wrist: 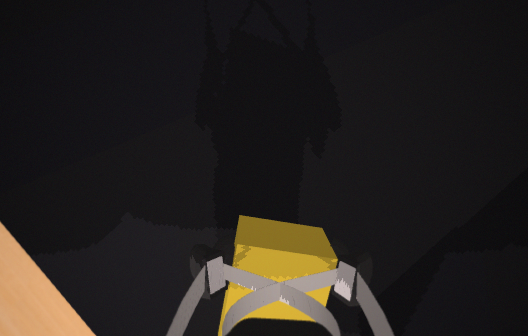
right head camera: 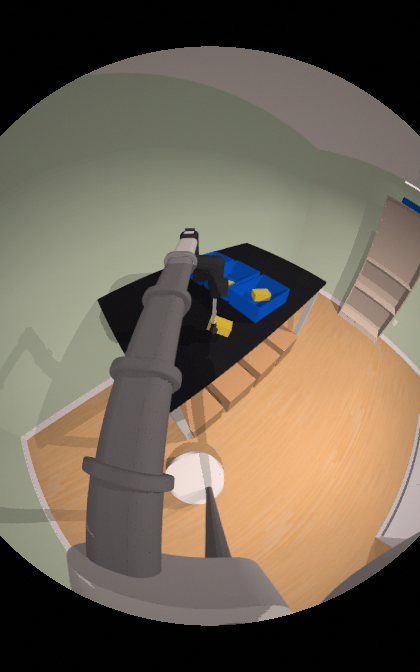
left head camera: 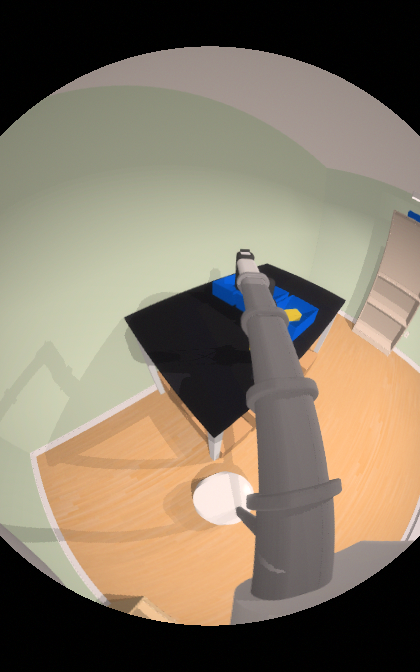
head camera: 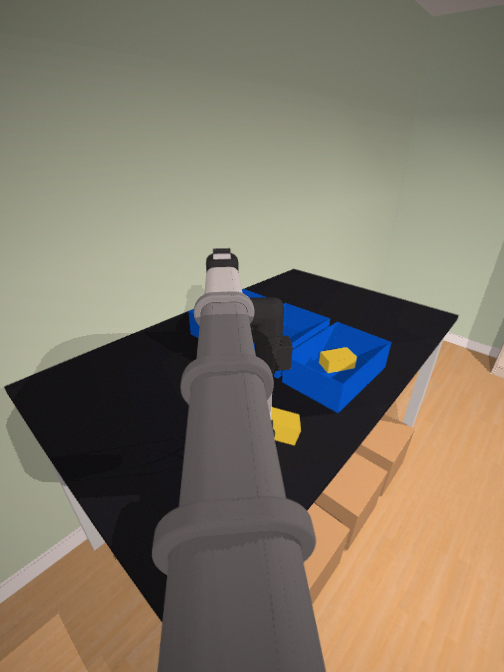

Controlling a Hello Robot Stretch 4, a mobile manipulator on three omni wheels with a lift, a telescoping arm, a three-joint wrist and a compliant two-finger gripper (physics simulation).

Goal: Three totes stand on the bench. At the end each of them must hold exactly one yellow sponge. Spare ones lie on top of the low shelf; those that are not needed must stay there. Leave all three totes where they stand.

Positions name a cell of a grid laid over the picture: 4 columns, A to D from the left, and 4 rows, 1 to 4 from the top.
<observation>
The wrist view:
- my gripper: C4
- black bench: B2
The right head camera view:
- blue tote: C2
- black bench: B3
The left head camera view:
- blue tote: C2
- black bench: B3
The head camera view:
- my gripper: C3
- yellow sponge: C3
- blue tote: C3
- blue tote: C2
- yellow sponge: C3
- black bench: A3
</observation>
